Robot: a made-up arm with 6 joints. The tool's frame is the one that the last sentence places.
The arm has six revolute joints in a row. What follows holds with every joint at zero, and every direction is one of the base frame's. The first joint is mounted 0.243 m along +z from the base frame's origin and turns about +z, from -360 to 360 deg. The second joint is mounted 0.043 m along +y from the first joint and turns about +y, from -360 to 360 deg. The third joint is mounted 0.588 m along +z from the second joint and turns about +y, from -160 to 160 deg. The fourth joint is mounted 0.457 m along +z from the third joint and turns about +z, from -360 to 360 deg. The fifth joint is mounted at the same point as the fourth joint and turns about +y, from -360 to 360 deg. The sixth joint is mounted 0.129 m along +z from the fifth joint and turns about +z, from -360 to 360 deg. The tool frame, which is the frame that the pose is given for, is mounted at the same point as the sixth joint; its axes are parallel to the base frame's.
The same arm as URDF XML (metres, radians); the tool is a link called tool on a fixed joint. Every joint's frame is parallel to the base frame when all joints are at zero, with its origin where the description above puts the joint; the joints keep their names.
<robot name="arm">
<joint name="tool_joint" type="fixed"><parent link="link6"/><child link="tool"/><origin xyz="0.0000 0.0000 0.0000" rpy="0.0000 0.0000 0.0000"/></joint>
<joint name="joint 6" type="revolute"><parent link="link5"/><child link="link6"/><origin xyz="0.0000 0.0000 0.1290" rpy="0.0000 0.0000 0.0000"/><axis xyz="0 0 1"/><limit lower="-6.2832" upper="6.2832"/></joint>
<joint name="joint 5" type="revolute"><parent link="link4"/><child link="link5"/><origin xyz="0.0000 0.0000 0.0000" rpy="0.0000 0.0000 0.0000"/><axis xyz="0 1 0"/><limit lower="-6.2832" upper="6.2832"/></joint>
<joint name="joint 4" type="revolute"><parent link="link3"/><child link="link4"/><origin xyz="0.0000 0.0000 0.4570" rpy="0.0000 0.0000 0.0000"/><axis xyz="0 0 1"/><limit lower="-6.2832" upper="6.2832"/></joint>
<joint name="joint 3" type="revolute"><parent link="link2"/><child link="link3"/><origin xyz="0.0000 0.0000 0.5880" rpy="0.0000 0.0000 0.0000"/><axis xyz="0 1 0"/><limit lower="-2.7925" upper="2.7925"/></joint>
<joint name="joint 2" type="revolute"><parent link="link1"/><child link="link2"/><origin xyz="0.0000 0.0430 0.0000" rpy="0.0000 0.0000 0.0000"/><axis xyz="0 1 0"/><limit lower="-6.2832" upper="6.2832"/></joint>
<joint name="joint 1" type="revolute"><parent link="base"/><child link="link1"/><origin xyz="0.0000 0.0000 0.2430" rpy="0.0000 0.0000 0.0000"/><axis xyz="0 0 1"/><limit lower="-6.2832" upper="6.2832"/></joint>
<link name="base"/>
<link name="link1"/>
<link name="link2"/>
<link name="link3"/>
<link name="link4"/>
<link name="link5"/>
<link name="link6"/>
<link name="tool"/>
</robot>

